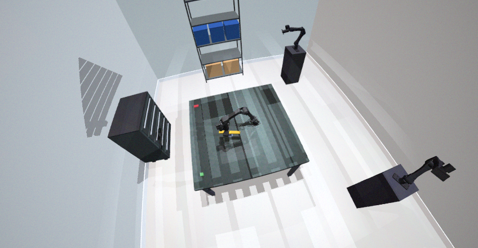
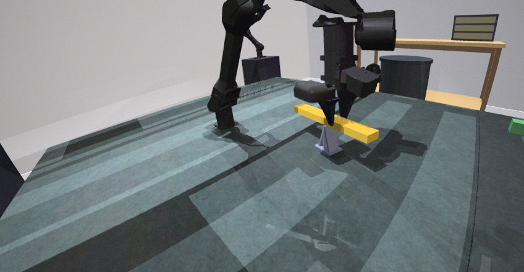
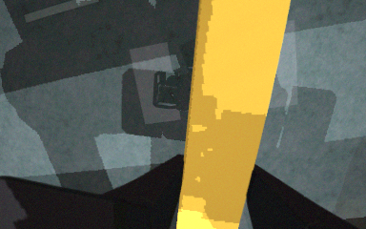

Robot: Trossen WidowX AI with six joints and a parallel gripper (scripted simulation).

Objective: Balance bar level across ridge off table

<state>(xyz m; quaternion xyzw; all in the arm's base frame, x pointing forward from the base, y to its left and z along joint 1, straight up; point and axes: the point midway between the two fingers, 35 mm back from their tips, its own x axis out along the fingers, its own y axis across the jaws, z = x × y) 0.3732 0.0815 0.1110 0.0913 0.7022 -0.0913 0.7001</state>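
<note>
The yellow bar lies 30 mm behind my gripper tip and 10 mm to the left of it. Also, from my gripper tip: small red block: 370 mm ahead, 580 mm to the right, 70 mm below; then small green block: 370 mm ahead, 420 mm to the left, 60 mm below.
</note>
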